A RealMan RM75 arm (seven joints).
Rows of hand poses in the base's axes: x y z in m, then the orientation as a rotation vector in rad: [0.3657, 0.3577, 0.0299, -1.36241, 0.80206, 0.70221]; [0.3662, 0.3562, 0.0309, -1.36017, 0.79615, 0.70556]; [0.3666, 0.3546, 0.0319, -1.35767, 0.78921, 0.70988]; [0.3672, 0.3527, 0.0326, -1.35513, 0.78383, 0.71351]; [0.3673, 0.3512, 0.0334, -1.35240, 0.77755, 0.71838]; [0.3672, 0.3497, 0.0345, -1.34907, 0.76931, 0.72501]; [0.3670, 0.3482, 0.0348, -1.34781, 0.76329, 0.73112]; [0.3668, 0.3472, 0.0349, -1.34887, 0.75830, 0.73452]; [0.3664, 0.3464, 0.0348, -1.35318, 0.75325, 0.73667]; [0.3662, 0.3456, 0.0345, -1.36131, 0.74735, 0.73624]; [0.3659, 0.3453, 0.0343, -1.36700, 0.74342, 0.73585]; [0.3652, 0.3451, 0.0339, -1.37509, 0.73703, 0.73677]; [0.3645, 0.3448, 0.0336, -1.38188, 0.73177, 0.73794]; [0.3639, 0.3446, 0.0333, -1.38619, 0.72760, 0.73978]
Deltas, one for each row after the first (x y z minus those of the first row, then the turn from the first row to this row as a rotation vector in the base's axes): [0.0005, -0.0015, 0.0010, 0.00499, -0.00162, 0.00379]; [0.0009, -0.0031, 0.0020, 0.01079, -0.00330, 0.00856]; [0.0015, -0.0050, 0.0027, 0.01583, -0.00435, 0.01218]; [0.0016, -0.0065, 0.0035, 0.02163, -0.00522, 0.01692]; [0.0015, -0.0080, 0.0046, 0.02904, -0.00622, 0.02343]; [0.0013, -0.0095, 0.0049, 0.03368, -0.00631, 0.02953]; [0.0011, -0.0105, 0.0050, 0.03547, -0.00764, 0.03446]; [0.0007, -0.0113, 0.0049, 0.03433, -0.01015, 0.04005]; [0.0005, -0.0121, 0.0046, 0.02991, -0.01524, 0.04607]; [0.0002, -0.0124, 0.0044, 0.02671, -0.01871, 0.05013]; [-0.0005, -0.0126, 0.0040, 0.02272, -0.02326, 0.05722]; [-0.0012, -0.0129, 0.0037, 0.01938, -0.02675, 0.06338]; [-0.0018, -0.0131, 0.0034, 0.01778, -0.02882, 0.06838]
